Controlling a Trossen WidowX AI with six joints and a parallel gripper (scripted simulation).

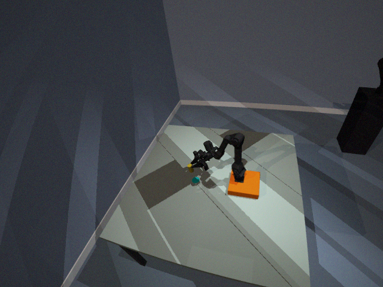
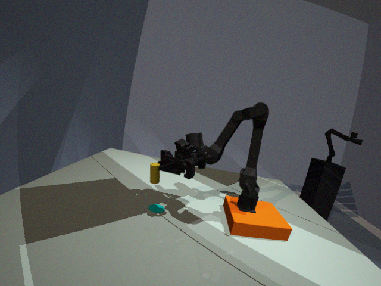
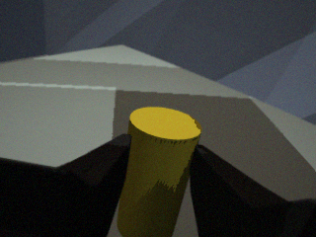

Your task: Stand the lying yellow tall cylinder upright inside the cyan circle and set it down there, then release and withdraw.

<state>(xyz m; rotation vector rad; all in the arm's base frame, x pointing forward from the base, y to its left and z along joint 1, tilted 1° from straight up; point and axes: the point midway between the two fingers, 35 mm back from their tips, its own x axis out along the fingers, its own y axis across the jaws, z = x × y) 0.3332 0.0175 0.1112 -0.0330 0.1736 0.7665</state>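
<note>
The cyan circle lies 2 cm behind my gripper tip and 16 cm below it. Also, from my gripper tip: yellow cylinder 2 cm below.
</note>
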